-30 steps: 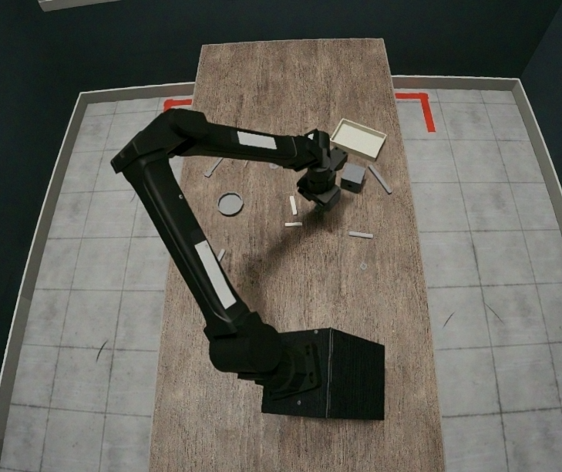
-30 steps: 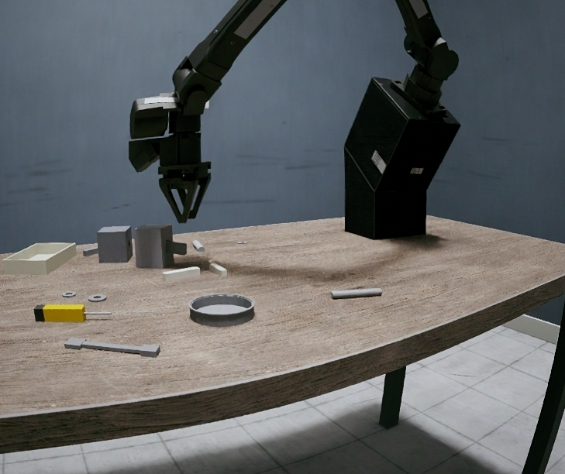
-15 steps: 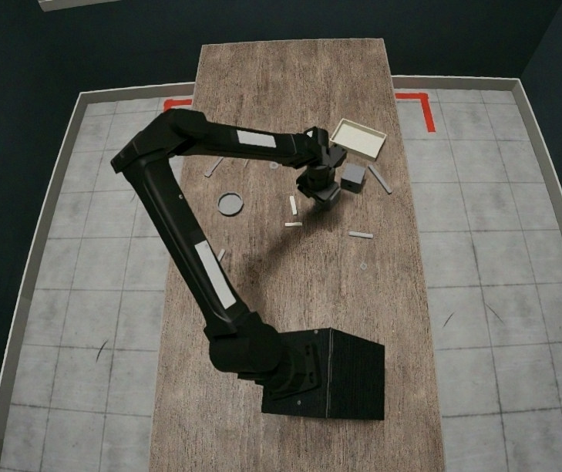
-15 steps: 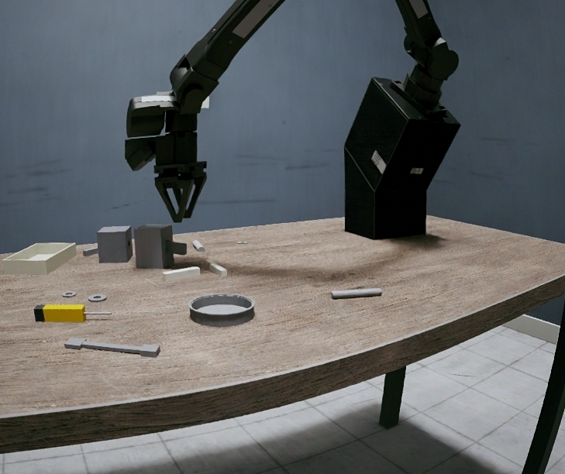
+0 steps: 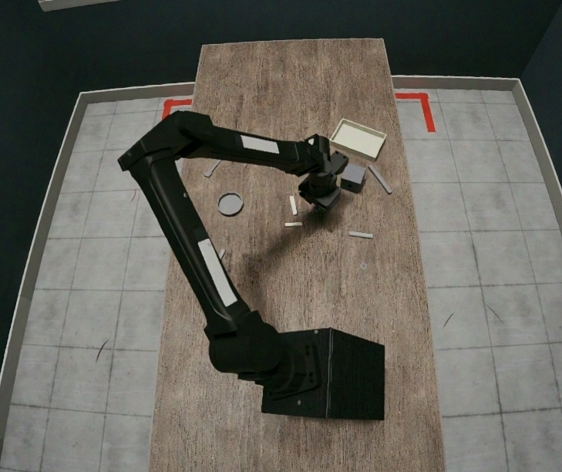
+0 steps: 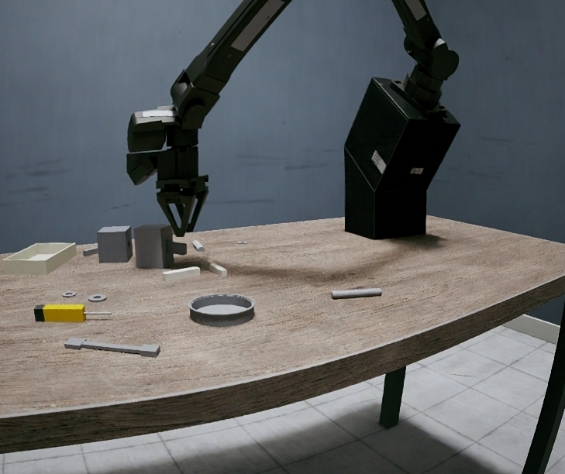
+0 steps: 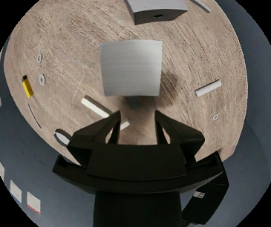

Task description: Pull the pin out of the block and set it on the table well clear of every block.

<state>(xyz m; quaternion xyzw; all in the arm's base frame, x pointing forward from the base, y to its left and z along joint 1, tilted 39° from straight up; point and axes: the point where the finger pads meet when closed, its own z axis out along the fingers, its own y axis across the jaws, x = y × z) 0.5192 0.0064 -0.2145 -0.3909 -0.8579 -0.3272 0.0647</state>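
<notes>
My gripper is now 30 mm above the grey pin, 20 mm short of it and 10 mm to the left of it. The rest, counted from my hand: grey ring dish: 270 mm to the left, 80 mm ahead, 60 mm below; darker grey block: 120 mm to the right, 90 mm ahead, 30 mm below; light grey block: 40 mm ahead, 30 mm to the right, 30 mm below.
</notes>
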